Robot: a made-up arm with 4 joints.
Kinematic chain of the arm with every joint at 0, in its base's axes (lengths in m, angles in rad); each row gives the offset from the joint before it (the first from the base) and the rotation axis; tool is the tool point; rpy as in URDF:
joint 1: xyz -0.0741 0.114 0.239 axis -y
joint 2: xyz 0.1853 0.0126 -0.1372 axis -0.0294 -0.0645 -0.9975
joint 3: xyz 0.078 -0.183 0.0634 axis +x
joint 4: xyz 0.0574 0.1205 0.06 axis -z
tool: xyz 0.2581 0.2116 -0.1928 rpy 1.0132 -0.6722 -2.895
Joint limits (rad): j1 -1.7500..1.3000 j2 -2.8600..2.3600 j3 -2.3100..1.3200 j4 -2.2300..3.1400
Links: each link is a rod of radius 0.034 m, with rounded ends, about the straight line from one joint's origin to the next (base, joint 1, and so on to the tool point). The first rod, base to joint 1, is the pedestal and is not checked.
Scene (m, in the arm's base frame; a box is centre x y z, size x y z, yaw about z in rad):
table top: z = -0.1
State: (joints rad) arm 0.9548 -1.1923 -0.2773 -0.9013
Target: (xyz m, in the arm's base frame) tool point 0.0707 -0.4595 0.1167
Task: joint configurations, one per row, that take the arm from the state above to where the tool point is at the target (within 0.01 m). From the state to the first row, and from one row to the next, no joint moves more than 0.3 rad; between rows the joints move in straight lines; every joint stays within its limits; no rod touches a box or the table.
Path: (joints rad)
1: 0.9088 -0.9053 -0.4879 -0.7347
2: 0.8628 -0.6183 -0.6984 -0.5681
3: 0.8168 -0.3314 -0.9090 -0.4015
4: 0.7708 -0.0444 -1.1195 -0.2349
5: 0.7248 0.2426 -1.3301 -0.0683
6: 0.6787 0.5296 -1.5407 0.0983
7: 0.6327 0.8166 -1.7512 0.2649
8: 0.5867 1.1036 -1.9618 0.4315

